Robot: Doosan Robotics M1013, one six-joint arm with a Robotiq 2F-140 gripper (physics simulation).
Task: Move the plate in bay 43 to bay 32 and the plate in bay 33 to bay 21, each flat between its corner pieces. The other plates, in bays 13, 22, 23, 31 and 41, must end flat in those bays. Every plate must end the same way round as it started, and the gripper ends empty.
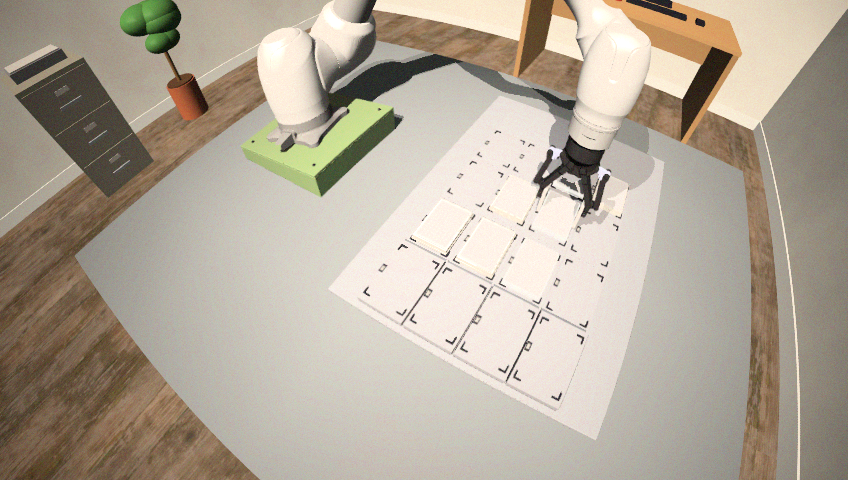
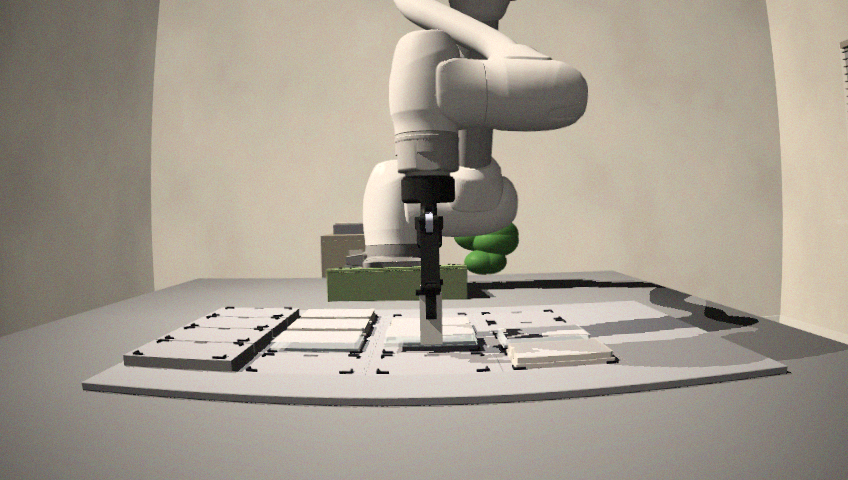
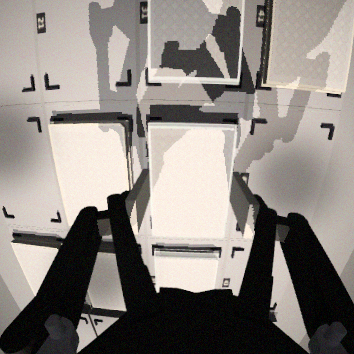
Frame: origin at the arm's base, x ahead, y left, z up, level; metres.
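Where they show: gripper, fingertip midpoint: (image 1: 557, 215) (image 2: 431, 337) (image 3: 189, 182); arm's base at its link origin: (image 1: 308, 125) (image 2: 395, 266).
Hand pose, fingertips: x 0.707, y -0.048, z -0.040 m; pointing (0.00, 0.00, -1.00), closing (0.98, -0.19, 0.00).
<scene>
Each offset is from my fingertips to the top centre of the thing. "pt": to the spot under its first point. Level surfaces: height alone.
My gripper (image 1: 562, 204) (image 2: 430, 333) (image 3: 189, 182) is shut on the plate from bay 43 @[pt dx -0.006, dy -0.038, dz +0.010 m] (image 1: 553, 223) (image 3: 192, 165), one finger on each long side. The plate is level over bay 32, very low, lined up with the corner pieces; a thin dark strip shows at its edge. I cannot tell whether it touches down. The plate in bay 33 @[pt dx -0.037, dy -0.167, dz +0.002 m] (image 1: 529, 267) (image 3: 187, 275) lies flat. Bay 21 @[pt dx -0.094, dy +0.138, dz -0.012 m] (image 3: 75, 65) has no plate. Other plates lie flat: bay 13 @[pt dx -0.238, dy -0.132, dz +0.002 m] (image 1: 443, 226), bay 23 @[pt dx -0.140, dy -0.150, dz +0.002 m] (image 1: 484, 246), bay 22 @[pt dx -0.108, dy +0.007, dz +0.002 m] (image 1: 514, 199) (image 3: 90, 160), bay 31 @[pt dx +0.003, dy +0.148, dz +0.002 m] (image 3: 167, 25) and bay 41 @[pt dx +0.161, dy +0.130, dz +0.002 m] (image 2: 559, 352) (image 3: 310, 45).
Bay 42 @[pt dx +0.119, dy +0.009, dz -0.012 m] (image 3: 295, 155) lies beside the held plate, with corner pieces and no plate. A raised row of bays (image 1: 455, 309) (image 2: 184, 352) stands at the near end of the white board @[dz -0.013 m] (image 1: 618, 356). The green base block (image 1: 357, 136) (image 2: 380, 285) carries the arm.
</scene>
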